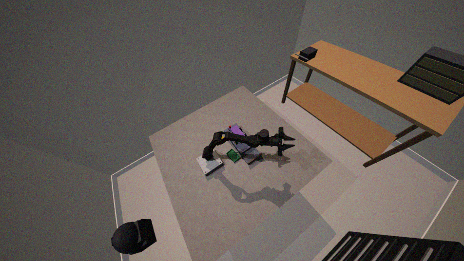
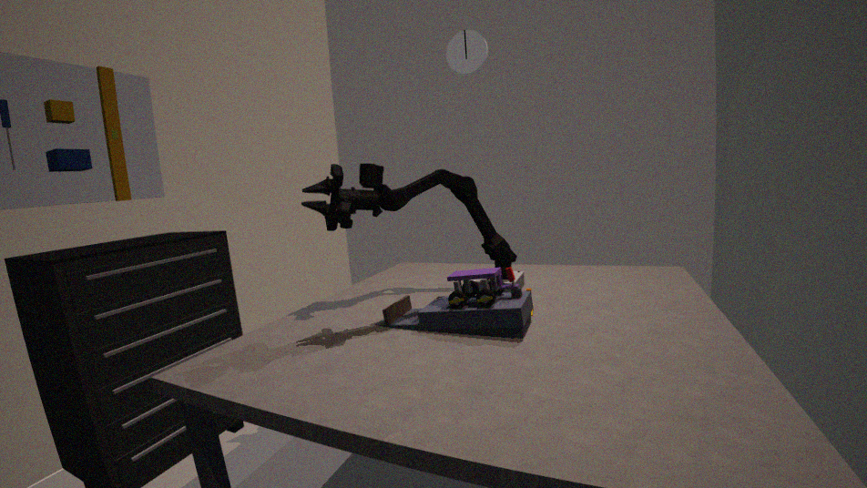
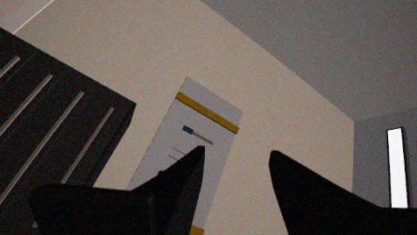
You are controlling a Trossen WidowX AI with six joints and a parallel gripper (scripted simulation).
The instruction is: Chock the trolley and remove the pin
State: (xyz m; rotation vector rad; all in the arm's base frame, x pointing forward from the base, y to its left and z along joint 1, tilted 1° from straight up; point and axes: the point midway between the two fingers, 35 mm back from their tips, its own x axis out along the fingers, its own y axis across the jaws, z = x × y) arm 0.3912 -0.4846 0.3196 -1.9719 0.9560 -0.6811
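Right now my gripper tip is 590 mm to the right of the yellow chock, 370 mm above it and 200 mm past it. Also, from my gripper tip: purple trolley 450 mm to the left, 280 mm below, 90 mm behind; grey ramp 440 mm to the left, 350 mm below, 90 mm behind; brown end stop 360 mm below, 200 mm to the left, 130 mm behind.
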